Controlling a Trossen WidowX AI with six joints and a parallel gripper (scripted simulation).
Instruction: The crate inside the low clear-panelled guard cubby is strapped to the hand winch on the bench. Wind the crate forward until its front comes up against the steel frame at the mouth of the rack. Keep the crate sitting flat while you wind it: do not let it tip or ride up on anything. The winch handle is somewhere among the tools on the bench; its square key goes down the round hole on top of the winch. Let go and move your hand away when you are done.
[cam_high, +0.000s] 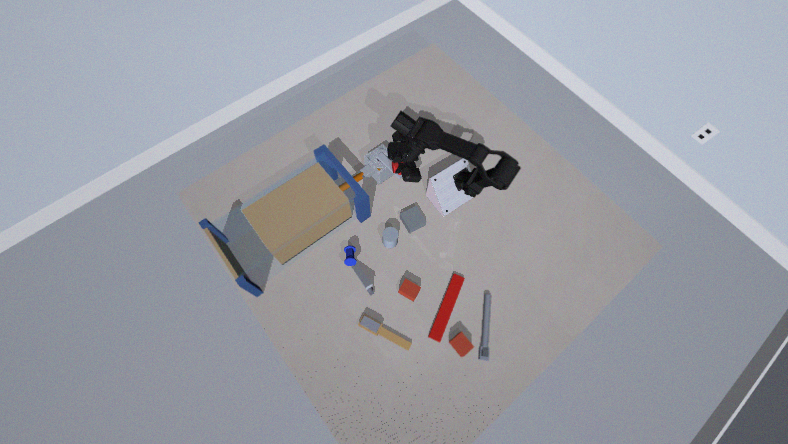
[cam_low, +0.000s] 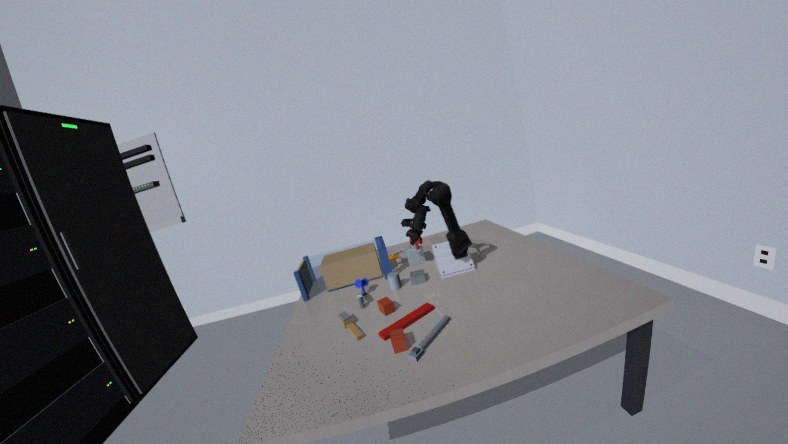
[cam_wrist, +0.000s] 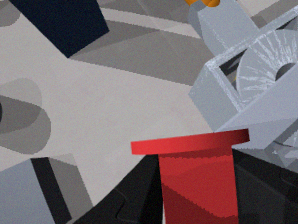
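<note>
The red-knobbed handle is 1 cm behind my gripper tip, 3 cm to the right of it and 3 cm below it. From my gripper tip the other things lie so: red knob 2 cm behind, 1 cm to the left; blue frame 16 cm ahead, 8 cm to the right, 3 cm below; grey winch 2 cm behind, 10 cm to the right, 10 cm below.
</note>
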